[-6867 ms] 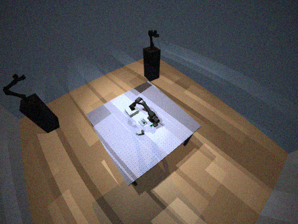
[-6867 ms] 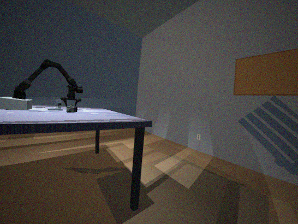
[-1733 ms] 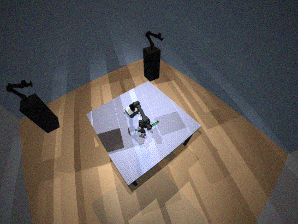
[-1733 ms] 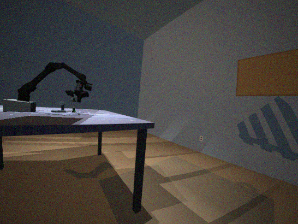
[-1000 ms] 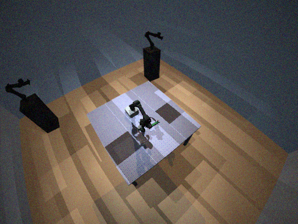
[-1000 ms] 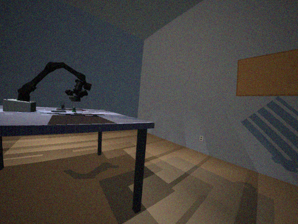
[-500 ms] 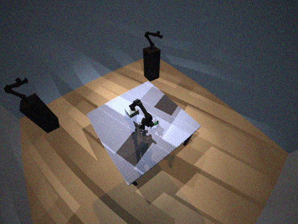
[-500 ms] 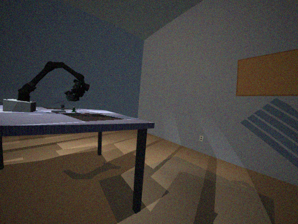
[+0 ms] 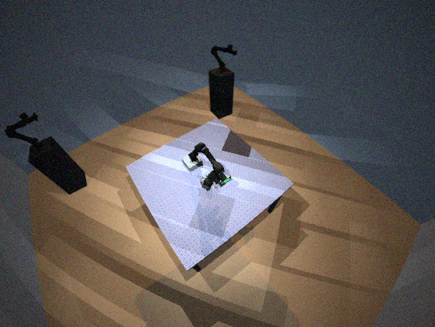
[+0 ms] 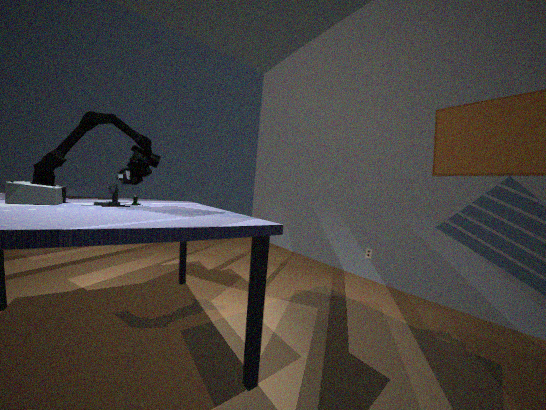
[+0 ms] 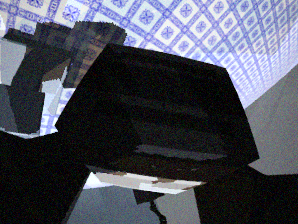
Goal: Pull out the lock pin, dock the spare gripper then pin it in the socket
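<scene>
Right now the mount is 90 mm behind my gripper tip, 80 mm to the left of it and 80 mm below it. The rest, counted from my gripper tip: green bracket (20 mm ahead, 210 mm to the left, 100 mm below); spare gripper (10 mm to the left, 10 mm above).
</scene>
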